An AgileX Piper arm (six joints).
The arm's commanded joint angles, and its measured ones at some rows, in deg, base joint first. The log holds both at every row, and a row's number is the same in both.
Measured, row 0:
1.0, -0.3, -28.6, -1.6, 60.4, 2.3
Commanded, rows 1 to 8:
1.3, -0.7, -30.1, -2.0, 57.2, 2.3
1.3, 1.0, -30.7, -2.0, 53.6, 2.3
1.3, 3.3, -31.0, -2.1, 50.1, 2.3
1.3, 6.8, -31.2, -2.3, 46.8, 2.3
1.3, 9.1, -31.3, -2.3, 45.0, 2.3
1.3, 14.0, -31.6, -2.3, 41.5, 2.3
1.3, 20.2, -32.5, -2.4, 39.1, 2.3
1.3, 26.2, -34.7, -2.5, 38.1, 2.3
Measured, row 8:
1.0, 19.9, -32.4, -2.0, 41.5, 2.3
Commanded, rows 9 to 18:
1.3, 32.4, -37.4, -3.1, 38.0, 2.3
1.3, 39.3, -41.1, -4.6, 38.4, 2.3
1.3, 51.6, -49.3, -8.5, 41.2, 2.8
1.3, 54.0, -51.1, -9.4, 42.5, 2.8
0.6, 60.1, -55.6, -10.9, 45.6, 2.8
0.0, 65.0, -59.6, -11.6, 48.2, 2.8
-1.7, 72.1, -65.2, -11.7, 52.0, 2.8
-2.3, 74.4, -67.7, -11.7, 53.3, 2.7
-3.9, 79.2, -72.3, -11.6, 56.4, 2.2
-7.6, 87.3, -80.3, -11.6, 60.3, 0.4
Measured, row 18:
-5.2, 82.6, -75.5, -10.9, 57.0, 1.9
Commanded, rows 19 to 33:
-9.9, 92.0, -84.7, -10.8, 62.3, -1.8
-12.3, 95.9, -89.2, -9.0, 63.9, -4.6
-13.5, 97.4, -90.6, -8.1, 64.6, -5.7
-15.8, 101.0, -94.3, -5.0, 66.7, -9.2
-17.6, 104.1, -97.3, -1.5, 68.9, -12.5
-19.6, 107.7, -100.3, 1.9, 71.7, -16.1
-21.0, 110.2, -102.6, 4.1, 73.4, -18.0
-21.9, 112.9, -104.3, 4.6, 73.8, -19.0
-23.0, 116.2, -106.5, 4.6, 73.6, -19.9
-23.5, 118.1, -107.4, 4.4, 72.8, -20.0
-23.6, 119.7, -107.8, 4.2, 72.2, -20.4
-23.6, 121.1, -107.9, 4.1, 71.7, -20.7
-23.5, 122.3, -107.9, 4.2, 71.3, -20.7
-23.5, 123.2, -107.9, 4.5, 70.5, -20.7
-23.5, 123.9, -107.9, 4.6, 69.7, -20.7
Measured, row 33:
-23.4, 123.0, -107.7, 4.1, 69.5, -20.1
